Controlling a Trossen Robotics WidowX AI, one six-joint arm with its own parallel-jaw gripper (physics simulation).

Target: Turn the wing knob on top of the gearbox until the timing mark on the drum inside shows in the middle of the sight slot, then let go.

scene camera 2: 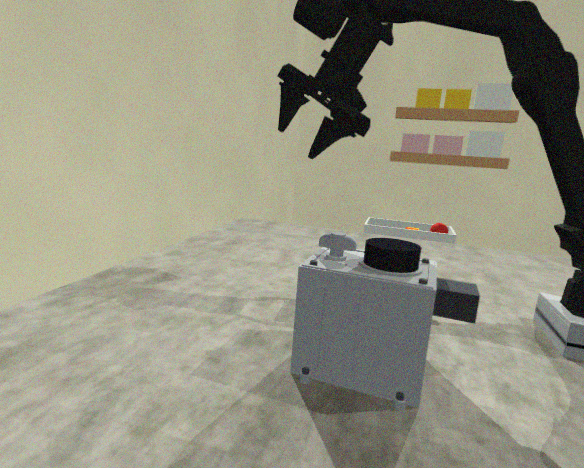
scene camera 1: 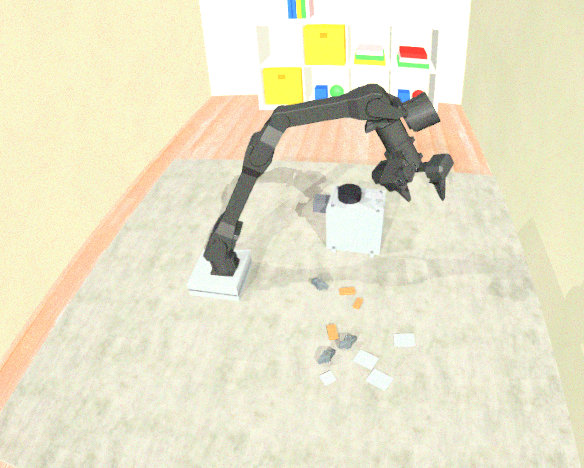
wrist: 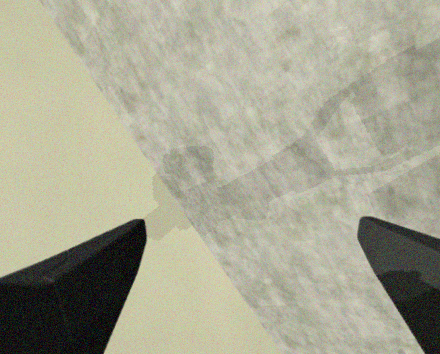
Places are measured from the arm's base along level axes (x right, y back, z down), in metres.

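Pixels of known places: gripper, fingertip midpoint: (scene camera 2: pixel 294 144) (scene camera 1: pixel 426 200) (wrist: pixel 251 228); arm's base at its link origin: (scene camera 1: pixel 225 267).
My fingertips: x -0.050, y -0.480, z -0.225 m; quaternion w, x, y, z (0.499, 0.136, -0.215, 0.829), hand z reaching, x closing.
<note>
For each thing: its top centre in the pictures, then the offset to it from my fingertips. "spot": a spot on its surface instead. Level surfaces: height alone.
- gearbox at its top centre: (scene camera 2: pixel 394 238) (scene camera 1: pixel 349 187) dx -0.179, dy +0.191, dz +0.102 m
- round black cap at a spot on its surface: (scene camera 2: pixel 392 255) spot: dx -0.211, dy +0.193, dz +0.115 m
- dark block at a spot on its surface: (scene camera 2: pixel 456 300) spot: dx -0.202, dy +0.266, dz +0.157 m
- mat at its surface level: dz +0.274 m
The gearbox (scene camera 1: pixel 355 227) (scene camera 2: pixel 362 330) is a pale grey box standing on the mat. Its grey wing knob (scene camera 2: pixel 338 245) stands upright on the top, beside a round black cap (scene camera 1: pixel 349 193) (scene camera 2: pixel 392 255). In scene camera 1 the wing knob is hard to make out against the pale top. A dark block (scene camera 1: pixel 321 203) (scene camera 2: pixel 456 300) sticks out of one side. The sight slot, the drum and its timing mark cannot be made out. My gripper (scene camera 1: pixel 426 199) (scene camera 2: pixel 295 145) (wrist: pixel 251 228) is open and empty. It hangs in the air above and to the side of the gearbox, apart from the knob.
Orange pieces (scene camera 1: pixel 347 291), grey lumps (scene camera 1: pixel 347 341) and white squares (scene camera 1: pixel 379 379) lie on the mat (scene camera 1: pixel 150 375). A white tray (scene camera 2: pixel 410 232) with a red ball (scene camera 2: pixel 439 228) shows behind the gearbox. A white shelf unit (scene camera 1: pixel 348 45) stands at the back.
</note>
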